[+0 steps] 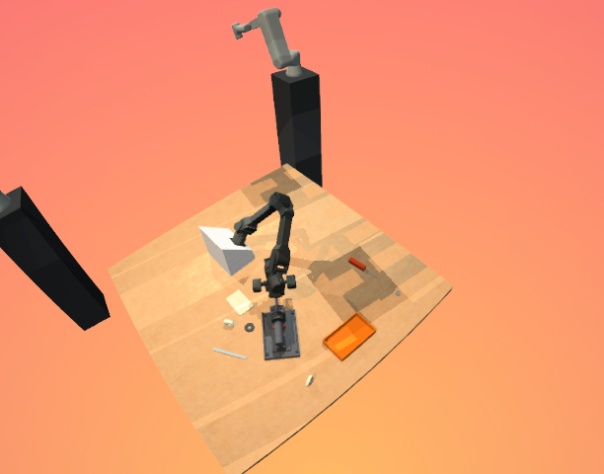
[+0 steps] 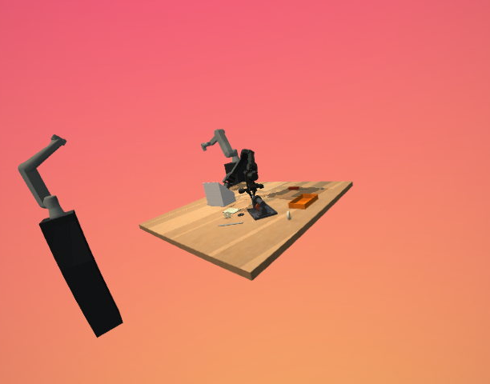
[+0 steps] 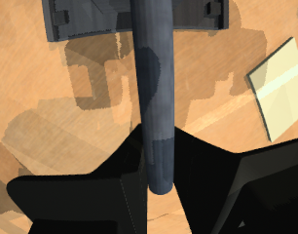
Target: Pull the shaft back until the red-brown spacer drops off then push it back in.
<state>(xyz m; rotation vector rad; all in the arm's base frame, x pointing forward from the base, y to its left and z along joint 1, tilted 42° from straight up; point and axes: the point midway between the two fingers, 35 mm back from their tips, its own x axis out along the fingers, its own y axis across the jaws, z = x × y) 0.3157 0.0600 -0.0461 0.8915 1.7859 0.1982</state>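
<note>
Right now my gripper tip is 6 cm short of the blue-grey shaft, 3 cm to the left of it and 3 cm below it. From my gripper tip the other things lie so: red-brown spacer: 14 cm ahead, 8 cm to the right, 1 cm below; then grey support: 17 cm ahead, 9 cm to the right; then pale card: 15 cm to the right, 9 cm behind, 4 cm below.
</note>
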